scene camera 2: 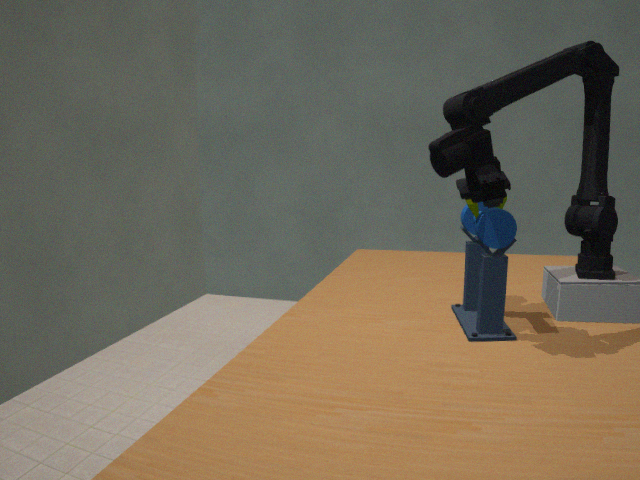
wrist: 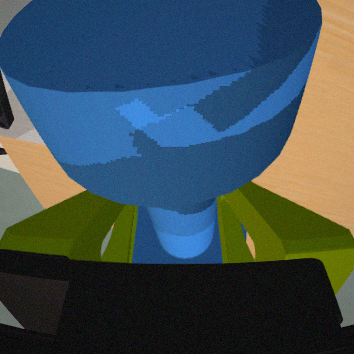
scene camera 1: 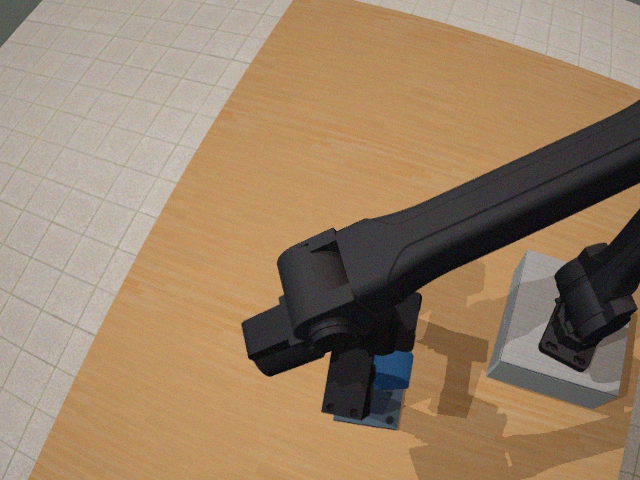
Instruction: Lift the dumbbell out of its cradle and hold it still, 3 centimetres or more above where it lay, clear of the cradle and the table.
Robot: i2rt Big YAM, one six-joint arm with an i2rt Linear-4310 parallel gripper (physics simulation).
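Seen in the pictures: arm's base, origin of the base link: [scene camera 2: 594,274] [scene camera 1: 573,330].
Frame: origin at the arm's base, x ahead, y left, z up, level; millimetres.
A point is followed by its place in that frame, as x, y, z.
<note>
The blue dumbbell [scene camera 1: 393,369] @(212, 240, 169) [scene camera 2: 496,228] @(226, 253, 134) [wrist: 165,120] @(237, 250, 171) lies level in the V-shaped tops of the slate-blue cradle [scene camera 1: 385,405] @(204, 242, -11) [scene camera 2: 492,294] @(227, 251, 1), which has two posts on a flat base plate. Its near head fills the upper part of the wrist view. My gripper [scene camera 2: 487,206] [wrist: 177,174] @(253, 173, 132) comes down from above between the two heads, and its green fingers stand close on both sides of the handle, shut on it. The fingertips are hidden behind the near head in the wrist view. In scene camera 1 the arm hides the fingers and part of the dumbbell.
The arm's grey base block [scene camera 1: 558,377] @(-8, 83, 3) [scene camera 2: 594,304] @(3, 87, -50) stands to the right of the cradle on the wooden table [scene camera 1: 310,170] @(539, -83, -92) [scene camera 2: 336,392] @(423, 572, -92). The table's left edge borders a tiled floor [scene camera 1: 103,129] [scene camera 2: 155,341]. Arm shadows fall between the cradle and the base block.
</note>
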